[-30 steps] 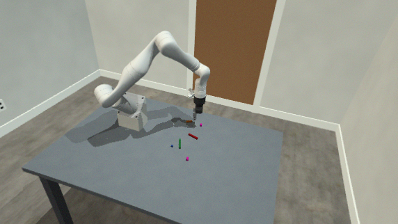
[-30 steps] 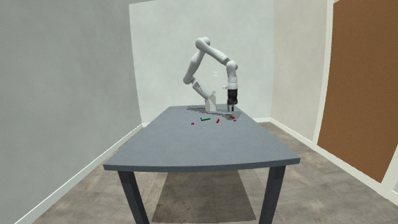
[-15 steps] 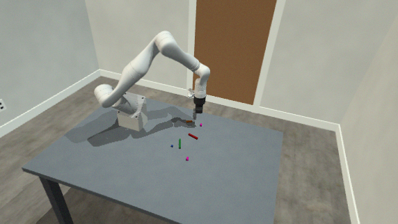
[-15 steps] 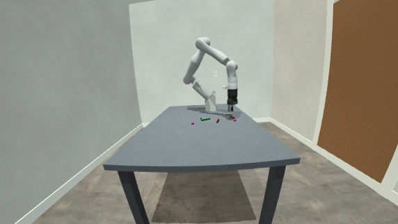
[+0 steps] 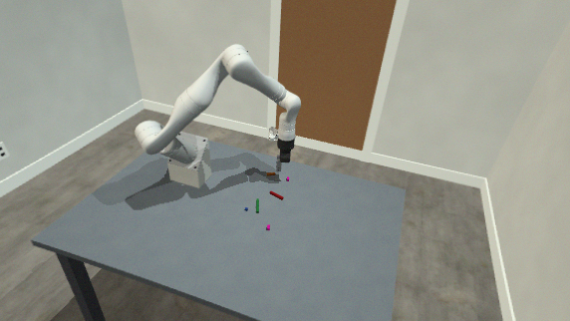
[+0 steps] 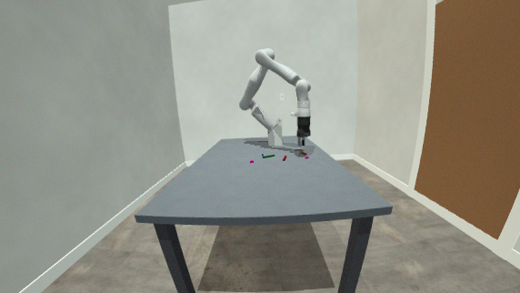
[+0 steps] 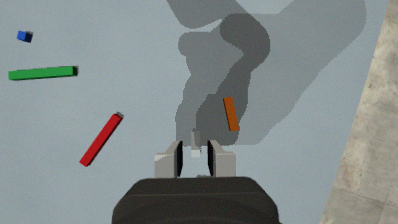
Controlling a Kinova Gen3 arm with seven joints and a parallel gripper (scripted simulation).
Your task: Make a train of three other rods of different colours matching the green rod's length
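Now: the grey rod 8 cm below my hand. From my hand the other things lie so: orange rod (5 cm behind, 3 cm to the left, 8 cm below); then red rod (3 cm ahead, 11 cm to the right, 8 cm below); then green rod (2 cm behind, 20 cm to the right, 8 cm below).
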